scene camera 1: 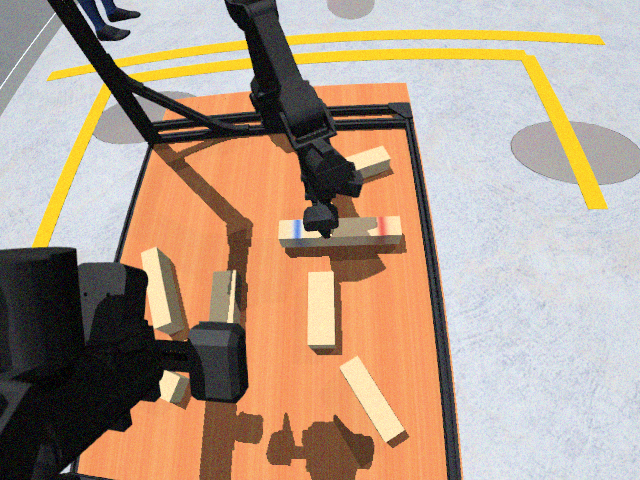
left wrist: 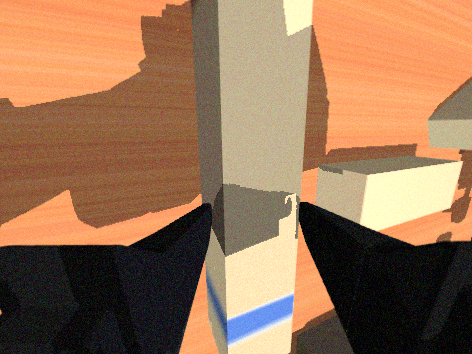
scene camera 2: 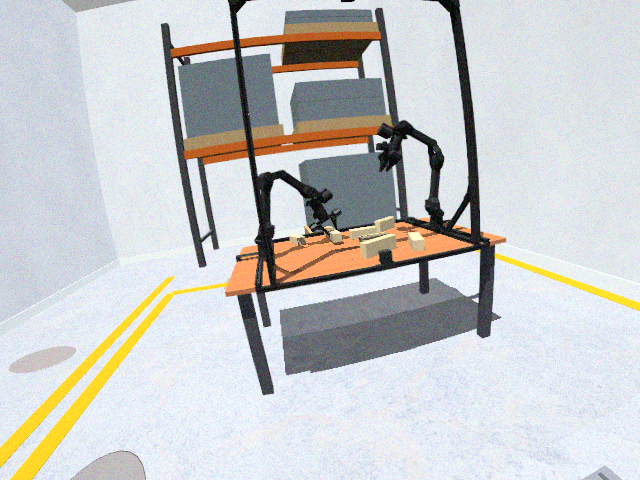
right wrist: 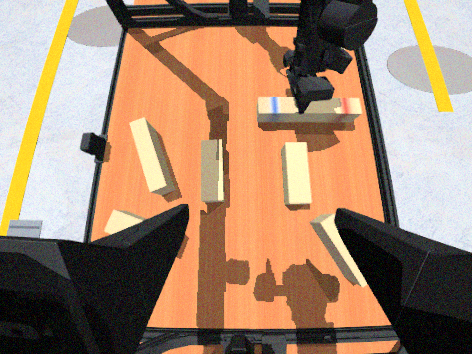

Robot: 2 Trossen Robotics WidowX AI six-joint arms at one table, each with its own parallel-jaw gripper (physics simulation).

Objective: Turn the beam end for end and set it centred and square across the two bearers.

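Places are measured from the left arm's base along level axes (x back, y left, z down), in metres.
Pixels of known places: left gripper, between the fingertips: (scene camera 1: 327, 230) (left wrist: 254, 210) (scene camera 2: 333, 232) (right wrist: 298, 107); right gripper, between the fingertips: (scene camera 1: 184, 325) (scene camera 2: 383, 171) (right wrist: 261, 212); left arm's base, origin of its link: (scene camera 1: 273, 119) (right wrist: 238, 10); right arm's base, origin of its link: (scene camera 2: 436, 226) (right wrist: 238, 353).
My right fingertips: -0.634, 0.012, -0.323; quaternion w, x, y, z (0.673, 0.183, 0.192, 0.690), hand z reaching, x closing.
Ahead of a thing's pixels: the offset from my right fingertips to its middle, as dx, dy, dz. "spot": to the spot under its first point.
The beam {+0.266, +0.164, +0.305} (scene camera 1: 356, 227) (scene camera 2: 334, 235) (left wrist: 260, 125) (right wrist: 337, 117) is a long pale bar with a blue band near its left end and a red band near its right end in scene camera 1. It lies crosswise, beyond the two bearers and close to the table. My left gripper (scene camera 1: 324, 229) (left wrist: 254, 210) (right wrist: 298, 107) is shut on it, nearer the blue band. Two parallel pale blocks, apparently the bearers, are the left one {+0.106, -0.074, +0.318} (scene camera 1: 222, 297) (right wrist: 212, 172) in shadow and the right one {+0.100, +0.125, +0.318} (scene camera 1: 321, 310) (right wrist: 297, 172) (left wrist: 410, 192). My right gripper (scene camera 2: 385, 166) (right wrist: 261, 212) is open and empty, high above the table.
Loose pale blocks lie around: one slanted at left (scene camera 1: 157, 289) (right wrist: 150, 155), one lower left (scene camera 1: 173, 387) (right wrist: 122, 221), one slanted lower right (scene camera 1: 373, 400) (right wrist: 340, 250), and one behind the left gripper (scene camera 1: 374, 160). A black frame {spot: +0.183, +0.353, +0.322} (scene camera 1: 431, 268) (right wrist: 377, 135) edges the table.
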